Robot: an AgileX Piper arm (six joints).
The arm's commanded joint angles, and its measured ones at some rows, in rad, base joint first. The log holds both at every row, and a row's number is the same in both.
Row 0, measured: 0.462, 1.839, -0.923, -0.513, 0.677, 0.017
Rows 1 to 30, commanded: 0.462, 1.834, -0.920, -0.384, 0.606, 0.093; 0.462, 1.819, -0.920, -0.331, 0.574, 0.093; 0.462, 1.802, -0.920, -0.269, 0.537, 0.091; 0.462, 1.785, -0.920, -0.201, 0.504, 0.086; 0.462, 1.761, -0.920, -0.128, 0.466, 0.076; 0.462, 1.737, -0.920, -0.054, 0.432, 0.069; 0.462, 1.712, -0.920, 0.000, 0.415, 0.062; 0.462, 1.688, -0.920, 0.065, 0.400, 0.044; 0.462, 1.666, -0.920, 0.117, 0.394, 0.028; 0.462, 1.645, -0.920, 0.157, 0.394, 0.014; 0.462, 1.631, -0.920, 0.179, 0.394, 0.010; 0.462, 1.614, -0.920, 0.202, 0.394, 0.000; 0.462, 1.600, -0.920, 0.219, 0.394, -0.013; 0.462, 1.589, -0.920, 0.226, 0.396, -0.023; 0.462, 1.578, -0.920, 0.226, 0.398, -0.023; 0.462, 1.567, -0.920, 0.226, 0.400, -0.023; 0.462, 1.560, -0.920, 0.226, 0.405, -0.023; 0.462, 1.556, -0.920, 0.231, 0.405, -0.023; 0.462, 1.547, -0.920, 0.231, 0.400, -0.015; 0.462, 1.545, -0.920, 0.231, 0.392, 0.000; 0.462, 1.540, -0.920, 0.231, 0.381, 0.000; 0.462, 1.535, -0.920, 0.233, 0.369, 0.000; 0.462, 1.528, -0.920, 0.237, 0.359, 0.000; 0.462, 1.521, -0.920, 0.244, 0.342, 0.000; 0.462, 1.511, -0.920, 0.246, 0.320, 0.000; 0.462, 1.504, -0.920, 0.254, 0.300, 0.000; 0.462, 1.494, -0.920, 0.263, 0.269, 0.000; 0.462, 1.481, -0.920, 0.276, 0.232, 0.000; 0.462, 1.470, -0.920, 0.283, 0.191, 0.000; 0.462, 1.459, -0.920, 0.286, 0.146, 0.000
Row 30, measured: 0.462, 1.509, -0.920, 0.257, 0.297, 0.000
